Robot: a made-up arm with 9 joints. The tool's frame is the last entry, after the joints.
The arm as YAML. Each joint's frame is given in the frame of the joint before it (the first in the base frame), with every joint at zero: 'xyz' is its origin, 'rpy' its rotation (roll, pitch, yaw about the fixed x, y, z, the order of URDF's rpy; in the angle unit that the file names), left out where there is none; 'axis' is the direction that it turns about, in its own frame. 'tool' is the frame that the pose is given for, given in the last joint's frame.
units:
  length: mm
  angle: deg
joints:
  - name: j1
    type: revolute
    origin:
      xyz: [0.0, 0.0, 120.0]
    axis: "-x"
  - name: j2
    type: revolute
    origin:
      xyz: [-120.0, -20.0, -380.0]
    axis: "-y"
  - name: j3
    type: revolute
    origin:
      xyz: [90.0, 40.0, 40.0]
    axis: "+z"
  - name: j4
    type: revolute
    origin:
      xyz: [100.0, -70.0, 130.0]
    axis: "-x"
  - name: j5
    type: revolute
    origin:
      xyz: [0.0, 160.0, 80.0]
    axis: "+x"
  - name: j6
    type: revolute
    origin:
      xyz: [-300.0, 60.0, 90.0]
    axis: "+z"
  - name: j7
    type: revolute
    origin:
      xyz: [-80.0, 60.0, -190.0]
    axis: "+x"
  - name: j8
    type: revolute
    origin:
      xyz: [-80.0, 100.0, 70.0]
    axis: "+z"
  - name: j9
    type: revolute
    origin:
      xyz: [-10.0, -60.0, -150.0]
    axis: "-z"
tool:
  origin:
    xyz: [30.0, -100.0, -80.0]
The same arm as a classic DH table. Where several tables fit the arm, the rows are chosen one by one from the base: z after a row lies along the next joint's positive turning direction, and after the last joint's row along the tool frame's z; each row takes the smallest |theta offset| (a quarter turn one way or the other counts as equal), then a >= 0, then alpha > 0; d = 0 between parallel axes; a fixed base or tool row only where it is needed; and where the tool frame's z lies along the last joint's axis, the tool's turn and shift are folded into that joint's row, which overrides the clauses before.
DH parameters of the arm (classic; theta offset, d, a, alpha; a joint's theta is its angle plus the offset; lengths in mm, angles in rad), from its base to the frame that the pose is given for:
base (fixed): -1.5708 120.0 0.0 1.5708
j1: -1.5708 120.0 380.0 -1.5708
j2: 1.5708 -20.0 90.0 -1.5708
j3: -1.5708 170.0 70.0 1.5708
j4: -0.4636 0.0 -178.9 3.1416
j5: -0.4636 -200.0 -60.0 1.5708
j6: 0.0000 -100.0 -60.0 -1.5708
j7: 0.0000 -160.0 -100.0 1.5708
j8: -0.1651 0.0 60.8 3.1416
j9: -0.4566 0.0 104.4 3.1416
tool (fixed): 1.2793 -160.0 0.0 0.0000

